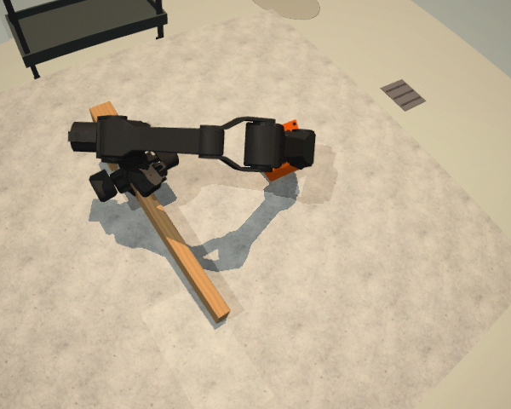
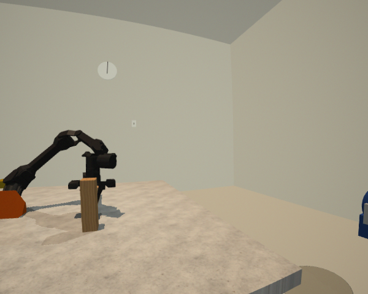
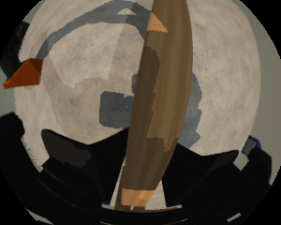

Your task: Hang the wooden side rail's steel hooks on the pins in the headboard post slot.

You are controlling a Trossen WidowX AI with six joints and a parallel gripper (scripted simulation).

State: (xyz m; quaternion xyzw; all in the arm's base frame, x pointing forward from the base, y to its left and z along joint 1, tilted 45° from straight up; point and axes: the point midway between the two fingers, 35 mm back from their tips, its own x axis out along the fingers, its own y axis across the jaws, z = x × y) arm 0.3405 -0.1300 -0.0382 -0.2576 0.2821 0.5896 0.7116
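My gripper tip is 140 mm to the left of the wooden headboard post, 40 mm below it and 10 mm past it.
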